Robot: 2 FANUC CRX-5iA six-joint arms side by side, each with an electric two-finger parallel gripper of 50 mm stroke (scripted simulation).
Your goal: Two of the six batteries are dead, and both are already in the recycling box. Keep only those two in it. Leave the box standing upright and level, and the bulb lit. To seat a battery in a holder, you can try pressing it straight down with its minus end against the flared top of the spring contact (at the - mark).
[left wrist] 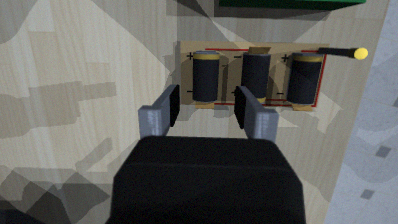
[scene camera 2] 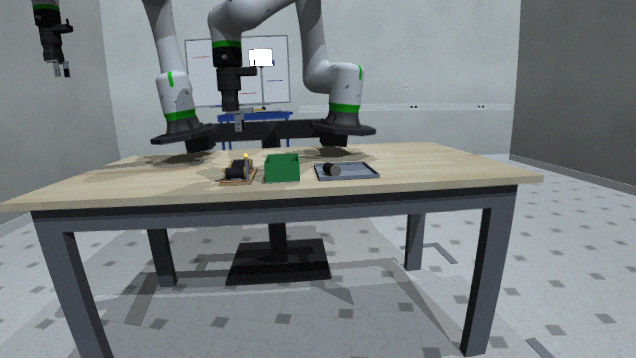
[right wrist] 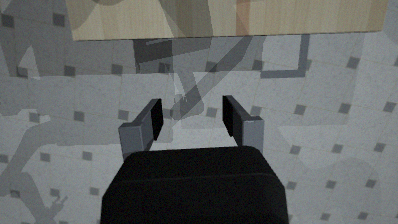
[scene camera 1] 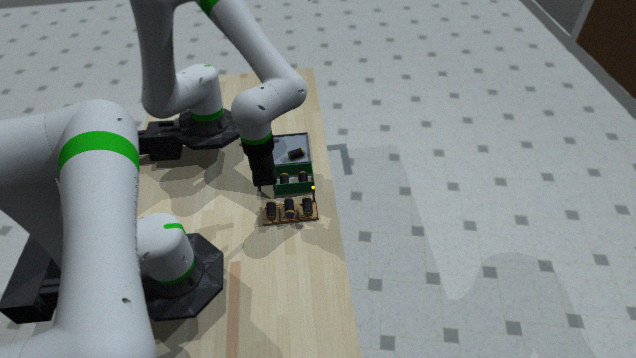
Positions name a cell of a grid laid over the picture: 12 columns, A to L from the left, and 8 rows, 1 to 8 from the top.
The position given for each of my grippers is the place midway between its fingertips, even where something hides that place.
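My right gripper: out of frame in the left wrist view, out of frame in scene camera 1. Grey tray: out of frame in the left wrist view, out of frame in the right wrist view. My right gripper seen in scene camera 2 (B2) and in the right wrist view (F4). Grey tray seen in scene camera 2 (G4) and in scene camera 1 (F4).
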